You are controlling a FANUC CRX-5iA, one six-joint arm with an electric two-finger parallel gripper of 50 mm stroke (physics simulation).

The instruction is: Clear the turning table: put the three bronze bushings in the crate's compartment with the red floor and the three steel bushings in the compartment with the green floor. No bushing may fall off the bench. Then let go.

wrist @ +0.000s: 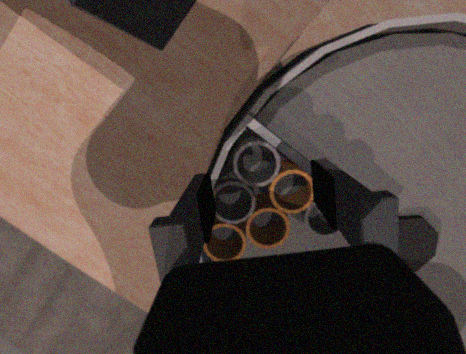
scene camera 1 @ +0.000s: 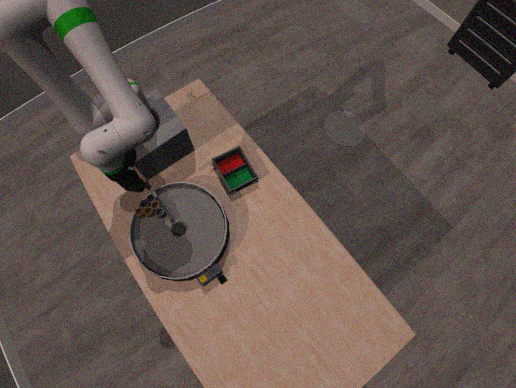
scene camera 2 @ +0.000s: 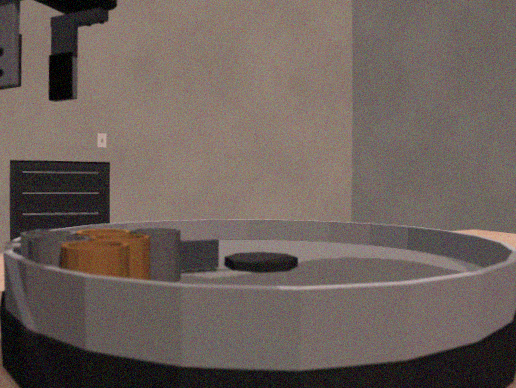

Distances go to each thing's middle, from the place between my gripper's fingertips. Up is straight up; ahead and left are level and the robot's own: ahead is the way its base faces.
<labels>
Now: the crate (scene camera 1: 233, 166) 37 cm to the left of my hand, 16 cm below it and 13 cm ahead of it.
</labels>
